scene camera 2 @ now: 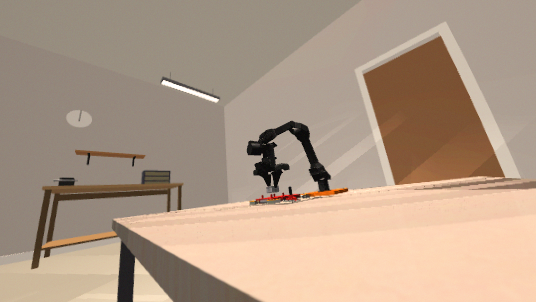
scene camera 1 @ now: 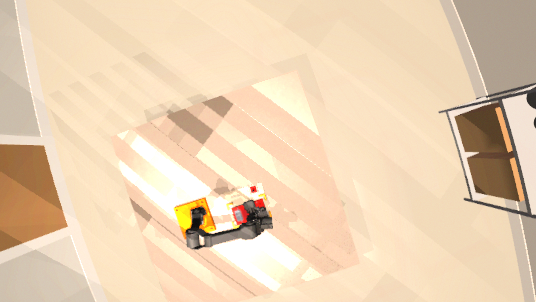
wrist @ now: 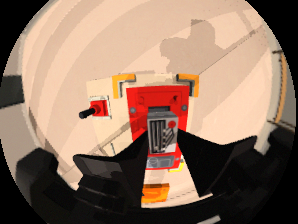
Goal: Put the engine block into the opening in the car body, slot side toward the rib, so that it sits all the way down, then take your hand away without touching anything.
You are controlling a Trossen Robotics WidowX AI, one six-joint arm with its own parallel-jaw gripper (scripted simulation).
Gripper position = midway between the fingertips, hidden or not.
Observation:
My gripper (wrist: pixel 161 132) carries a grey engine block (wrist: pixel 162 126). Further things: a red car body (wrist: pixel 169 98).

